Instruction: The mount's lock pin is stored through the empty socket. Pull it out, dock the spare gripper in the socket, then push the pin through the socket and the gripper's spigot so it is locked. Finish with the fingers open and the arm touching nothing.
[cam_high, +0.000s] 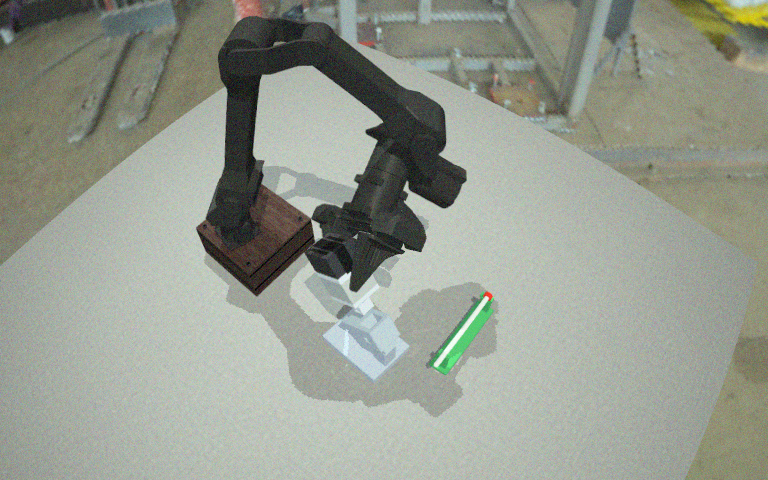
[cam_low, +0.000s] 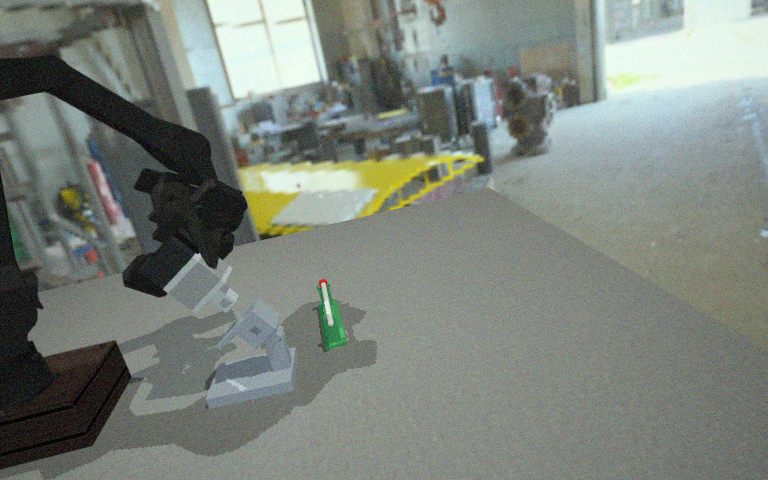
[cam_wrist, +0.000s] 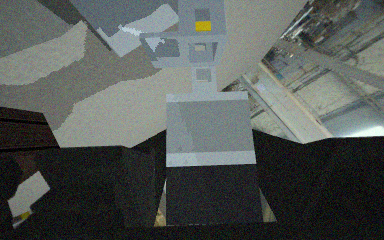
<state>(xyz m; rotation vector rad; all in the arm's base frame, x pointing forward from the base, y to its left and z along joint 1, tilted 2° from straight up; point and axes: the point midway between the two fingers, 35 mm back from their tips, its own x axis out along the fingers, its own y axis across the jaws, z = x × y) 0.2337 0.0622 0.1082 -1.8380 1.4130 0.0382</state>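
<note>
My gripper tip is now 12 cm short of the green strip, 14 cm to the right of it and 14 cm above it. Round my gripper tip: socket: 4 cm ahead, 2 cm to the left, 11 cm below; spare gripper: 1 cm to the left.
</note>
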